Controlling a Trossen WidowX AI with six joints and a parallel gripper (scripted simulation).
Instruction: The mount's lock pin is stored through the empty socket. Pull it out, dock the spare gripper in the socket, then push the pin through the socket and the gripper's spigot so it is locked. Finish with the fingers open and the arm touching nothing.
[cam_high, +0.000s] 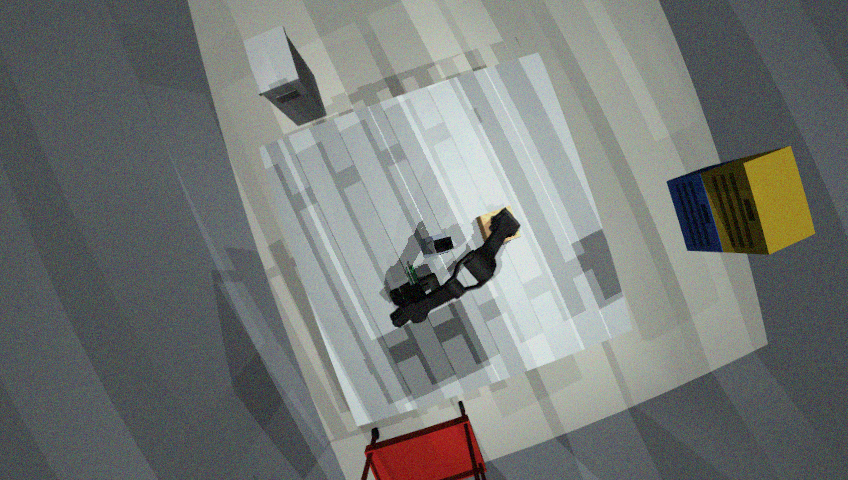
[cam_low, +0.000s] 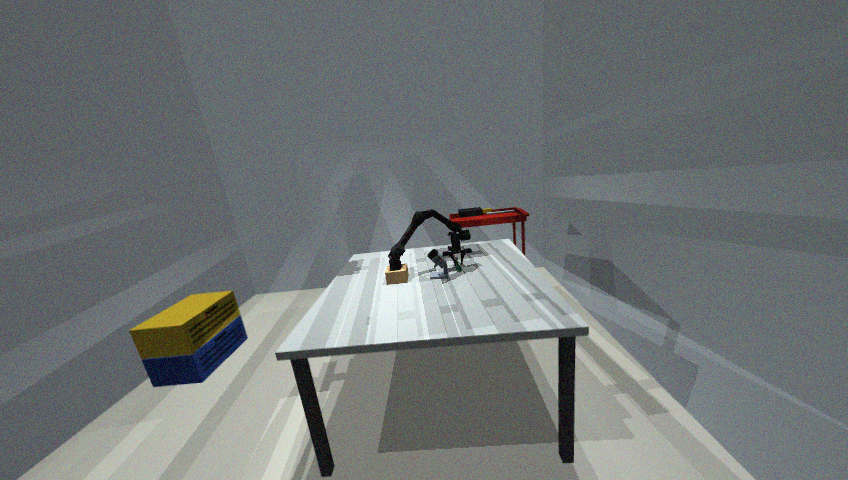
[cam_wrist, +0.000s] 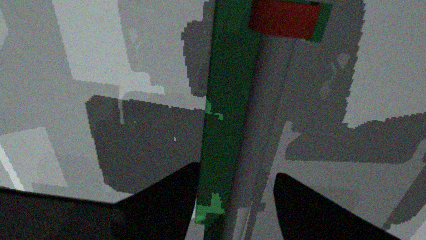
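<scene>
Right now the green part is 10 mm to the left of my gripper tip. From my gripper tip the other things lie so: spare gripper: 120 mm to the right, 120 mm behind, 100 mm above; then grey mount: 120 mm to the right, 100 mm behind, 30 mm above.
</scene>
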